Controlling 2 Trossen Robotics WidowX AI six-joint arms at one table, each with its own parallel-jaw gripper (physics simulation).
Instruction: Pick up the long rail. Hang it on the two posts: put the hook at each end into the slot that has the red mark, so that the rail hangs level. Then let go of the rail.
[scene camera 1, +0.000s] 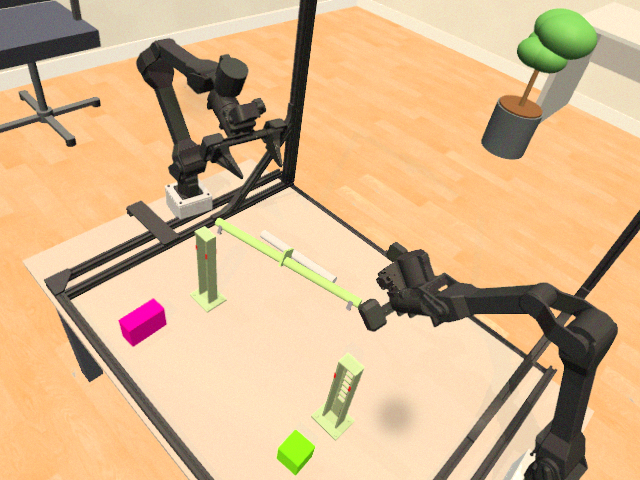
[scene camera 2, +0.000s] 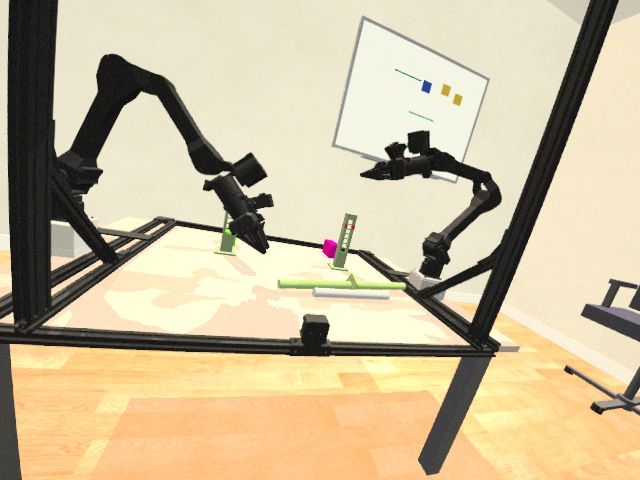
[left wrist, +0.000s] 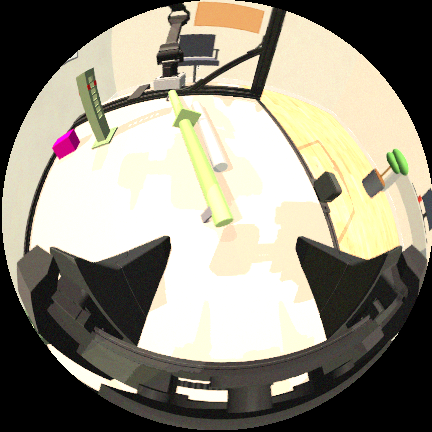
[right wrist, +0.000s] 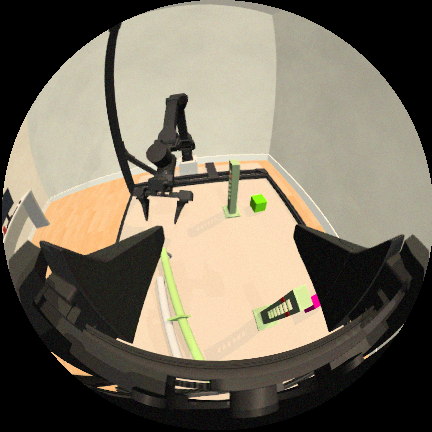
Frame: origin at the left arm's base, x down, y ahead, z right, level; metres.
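Seen in the pictures: left gripper, fingertip midpoint: (scene camera 1: 377, 296) (scene camera 2: 266, 251) (left wrist: 235, 243) (right wrist: 159, 222); right gripper, fingertip midpoint: (scene camera 1: 262, 172) (scene camera 2: 363, 174) (right wrist: 231, 231); left arm's base, link origin: (scene camera 2: 62, 218) (right wrist: 187, 158); right arm's base, link origin: (scene camera 1: 188, 190) (scene camera 2: 429, 275) (left wrist: 169, 74).
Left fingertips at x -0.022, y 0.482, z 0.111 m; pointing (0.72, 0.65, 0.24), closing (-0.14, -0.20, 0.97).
Observation:
Offsets run from my left fingertips to a thing's top centre.
The long light-green rail @[dx +0.039, dy +0.272, dz -0.022 m] (scene camera 1: 312, 277) (scene camera 2: 315, 284) (left wrist: 201, 165) (right wrist: 176, 295) lies on the table, with a small grey hook at each end and a fin at its middle. One green post @[dx -0.117, dy +0.319, dz -0.240 m] (scene camera 1: 211, 273) (scene camera 2: 342, 253) (left wrist: 95, 112) (right wrist: 301, 298) stands upright near its far end; the other post @[dx -0.117, dy -0.101, dz -0.255 m] (scene camera 1: 350, 364) (scene camera 2: 227, 243) (right wrist: 233, 192) stands nearer the left arm. Both have red marks near the top. My left gripper (scene camera 2: 265, 250) (left wrist: 235, 243) (right wrist: 159, 222) is open and empty above the table, near one rail end. My right gripper (scene camera 1: 261, 171) (scene camera 2: 361, 174) (right wrist: 231, 231) is open and empty, high above the table.
A white rod @[dx +0.076, dy +0.265, dz +0.019 m] (scene camera 1: 299, 256) (scene camera 2: 351, 293) (left wrist: 212, 145) (right wrist: 167, 315) lies close beside the rail. A magenta block @[dx +0.041, dy +0.341, dz -0.405 m] (scene camera 1: 143, 322) (scene camera 2: 329, 249) (left wrist: 66, 144) lies near one post, a green cube @[dx +0.051, dy -0.099, dz -0.368 m] (scene camera 1: 295, 450) (right wrist: 258, 203) near the other. Black frame bars edge the table.

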